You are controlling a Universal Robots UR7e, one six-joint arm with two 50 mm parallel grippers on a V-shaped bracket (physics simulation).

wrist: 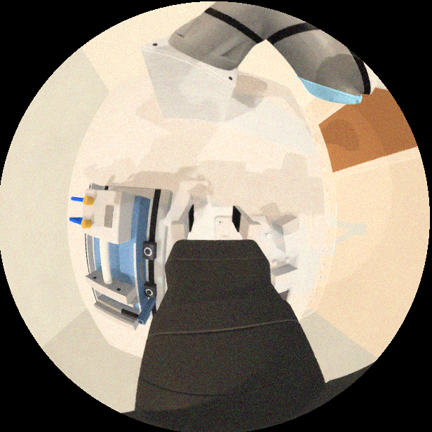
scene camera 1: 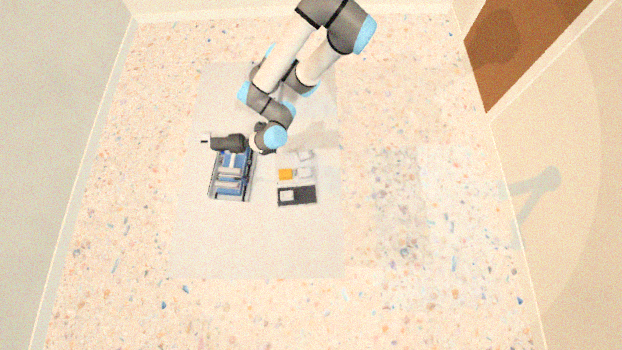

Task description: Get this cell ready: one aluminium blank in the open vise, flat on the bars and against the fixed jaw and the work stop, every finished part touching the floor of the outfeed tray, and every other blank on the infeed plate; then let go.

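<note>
My gripper [wrist: 214,218] is open in the wrist view, with a pale plate [wrist: 226,220] showing past its fingers; the wrist hides it in the scene view. The bracket's other gripper [scene camera 1: 204,140] points left past the back of the vise; its grip is too small to tell. The blue vise [scene camera 1: 233,159] [wrist: 115,255] stands at the left. Whether a part sits between its jaws I cannot tell. Pale grey blocks stand at the right, one farther back [scene camera 1: 305,155] [wrist: 286,223], another [scene camera 1: 304,172] [wrist: 284,271] beside the orange block [scene camera 1: 285,174].
A dark tray [scene camera 1: 306,195] stands in front of the orange block, with a pale part [scene camera 1: 286,195] at its left end. Two orange fittings with blue hoses [wrist: 87,200] stick out from the vise's cylinder block [wrist: 107,215]. The robot base [wrist: 192,90] is behind.
</note>
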